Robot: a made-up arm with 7 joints. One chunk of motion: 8 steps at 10 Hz.
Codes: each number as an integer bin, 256 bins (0 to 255) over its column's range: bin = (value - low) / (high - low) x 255, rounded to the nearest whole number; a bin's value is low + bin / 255 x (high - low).
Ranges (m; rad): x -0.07..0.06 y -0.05..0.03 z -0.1..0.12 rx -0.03..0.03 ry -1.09..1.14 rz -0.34..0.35
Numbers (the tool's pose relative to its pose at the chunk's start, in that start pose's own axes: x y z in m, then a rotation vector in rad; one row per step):
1: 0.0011 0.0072 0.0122 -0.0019 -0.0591 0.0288
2: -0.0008 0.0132 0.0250 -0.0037 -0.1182 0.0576
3: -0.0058 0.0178 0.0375 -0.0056 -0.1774 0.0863
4: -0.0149 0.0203 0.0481 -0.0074 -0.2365 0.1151
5: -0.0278 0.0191 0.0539 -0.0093 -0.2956 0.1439
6: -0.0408 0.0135 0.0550 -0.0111 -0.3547 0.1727
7: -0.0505 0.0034 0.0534 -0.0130 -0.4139 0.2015
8: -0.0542 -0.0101 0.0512 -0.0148 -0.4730 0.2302
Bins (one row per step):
1: 139 182 130 119 118 136
2: 136 201 145 112 111 147
3: 126 216 159 104 104 158
4: 108 224 172 96 98 168
5: 83 220 178 88 91 179
6: 57 202 180 80 84 189
7: 38 170 178 72 77 200
8: 31 127 175 65 71 211

